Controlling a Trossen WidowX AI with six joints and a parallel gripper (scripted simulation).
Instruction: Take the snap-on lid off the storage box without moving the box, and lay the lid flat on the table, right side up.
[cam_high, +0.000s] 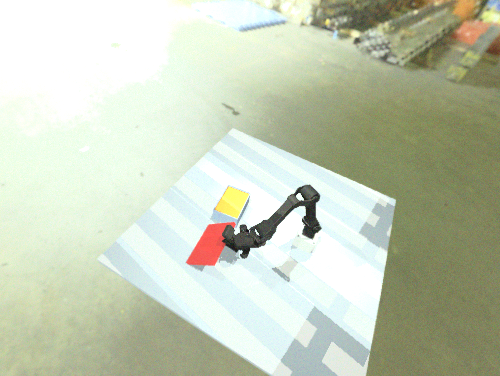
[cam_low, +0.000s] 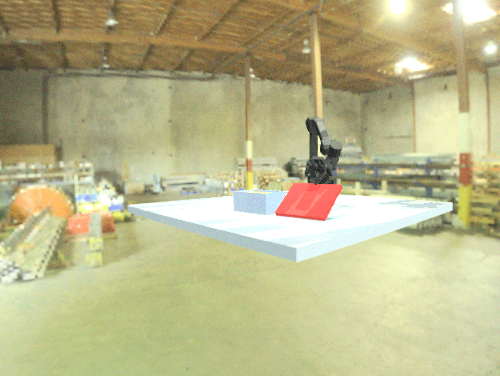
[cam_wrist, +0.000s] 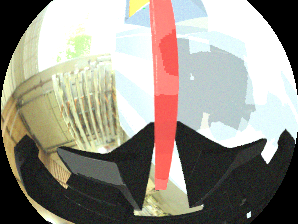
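The red lid lies 70 mm ahead of my gripper tip, 50 mm below it and 10 mm to the left of it. The rest, counted from my gripper tip: storage box: 260 mm to the right, 110 mm ahead, 70 mm below.
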